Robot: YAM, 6 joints.
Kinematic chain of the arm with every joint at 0, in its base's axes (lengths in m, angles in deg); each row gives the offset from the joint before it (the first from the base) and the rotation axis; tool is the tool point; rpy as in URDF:
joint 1: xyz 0 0 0.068 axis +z
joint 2: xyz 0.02 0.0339 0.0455 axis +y
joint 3: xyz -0.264 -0.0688 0 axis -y
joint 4: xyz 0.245 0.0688 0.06 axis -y
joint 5: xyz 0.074 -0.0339 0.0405 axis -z
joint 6: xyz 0.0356 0 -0.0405 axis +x
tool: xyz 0 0 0 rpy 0 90 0
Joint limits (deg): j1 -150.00..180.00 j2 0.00..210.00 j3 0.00..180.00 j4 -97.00..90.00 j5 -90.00..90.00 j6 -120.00..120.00
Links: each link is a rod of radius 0.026 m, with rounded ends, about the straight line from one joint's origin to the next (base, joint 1, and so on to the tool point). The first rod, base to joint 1, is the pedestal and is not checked.
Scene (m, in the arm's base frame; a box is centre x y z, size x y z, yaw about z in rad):
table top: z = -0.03
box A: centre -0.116 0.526 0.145 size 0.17 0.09 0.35 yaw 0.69
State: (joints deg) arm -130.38 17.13 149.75 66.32 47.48 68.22
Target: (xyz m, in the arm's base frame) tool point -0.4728 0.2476 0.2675
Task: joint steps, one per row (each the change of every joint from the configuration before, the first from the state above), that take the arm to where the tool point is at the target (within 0.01 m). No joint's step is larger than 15 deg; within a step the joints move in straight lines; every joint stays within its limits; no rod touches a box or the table.
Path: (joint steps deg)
1: 13.75 5.80 5.59 -3.47 6.06 -5.86
2: 13.75 5.80 5.59 -3.47 6.05 -5.86
3: 13.76 5.80 5.59 -3.47 6.06 -5.85
4: 13.75 5.80 5.59 -3.46 6.05 -5.86
5: 13.75 5.80 5.58 -3.47 6.06 -5.86
6: 10.30 -10.21 -9.03 8.52 -8.04 9.76
7: 10.30 -10.21 -9.03 8.52 -8.04 9.77
8: 10.30 -10.21 -9.03 8.52 -8.04 9.76

